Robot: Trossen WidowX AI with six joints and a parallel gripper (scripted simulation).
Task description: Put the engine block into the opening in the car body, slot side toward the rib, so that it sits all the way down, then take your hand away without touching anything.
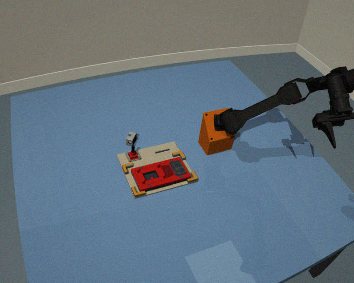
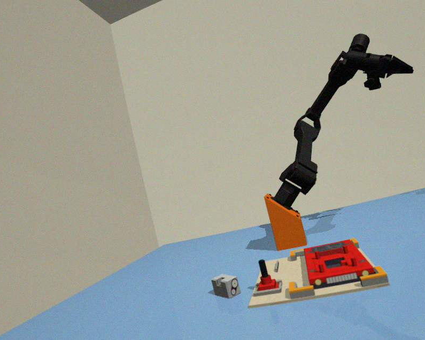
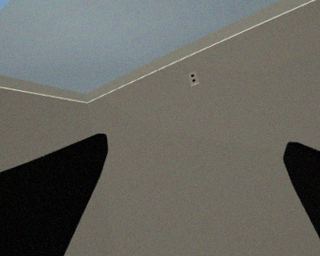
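The grey engine block is 570 mm to the right of my gripper tip, 510 mm ahead of it and 400 mm below it. Also, from my gripper tip: grey base plate 440 mm ahead, 410 mm below, 390 mm to the right.
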